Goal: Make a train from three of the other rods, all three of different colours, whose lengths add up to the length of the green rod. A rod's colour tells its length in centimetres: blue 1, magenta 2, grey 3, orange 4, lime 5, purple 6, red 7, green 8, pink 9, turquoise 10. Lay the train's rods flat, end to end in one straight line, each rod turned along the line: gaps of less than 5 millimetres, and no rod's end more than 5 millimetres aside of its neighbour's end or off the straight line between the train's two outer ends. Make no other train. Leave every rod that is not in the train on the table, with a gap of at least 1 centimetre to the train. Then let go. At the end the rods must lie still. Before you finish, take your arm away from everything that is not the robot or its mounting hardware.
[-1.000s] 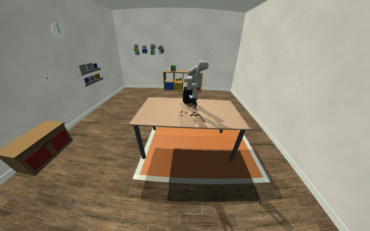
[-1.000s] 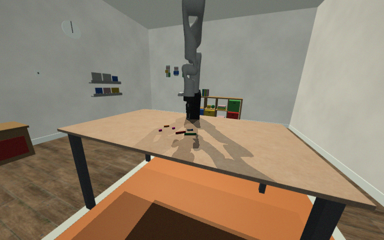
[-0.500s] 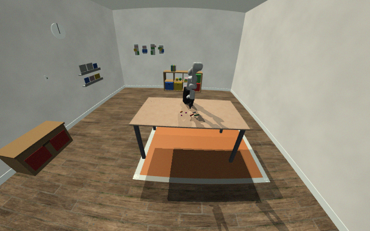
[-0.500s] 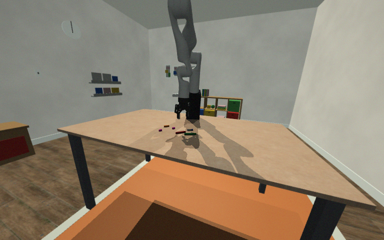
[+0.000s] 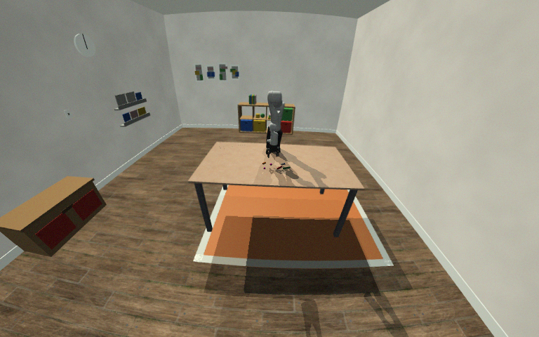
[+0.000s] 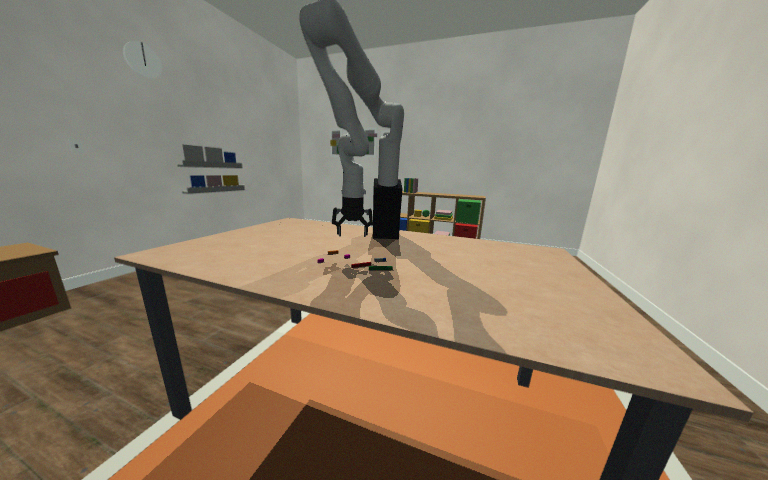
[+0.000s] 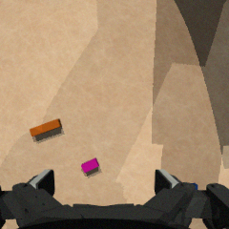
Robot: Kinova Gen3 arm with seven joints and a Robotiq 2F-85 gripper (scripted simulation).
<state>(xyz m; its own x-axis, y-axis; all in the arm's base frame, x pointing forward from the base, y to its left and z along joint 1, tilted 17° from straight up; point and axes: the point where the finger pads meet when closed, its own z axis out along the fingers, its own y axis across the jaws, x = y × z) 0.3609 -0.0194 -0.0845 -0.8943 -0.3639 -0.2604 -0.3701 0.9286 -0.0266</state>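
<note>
The orange rod is 10 mm behind my hand, 90 mm to the right of it and 80 mm below it. Also, from my hand: grey rod 100 mm to the left, 80 mm below; then red rod 70 mm ahead, 70 mm to the left, 80 mm below; then blue rod 10 mm behind, 120 mm to the left, 80 mm below.
</note>
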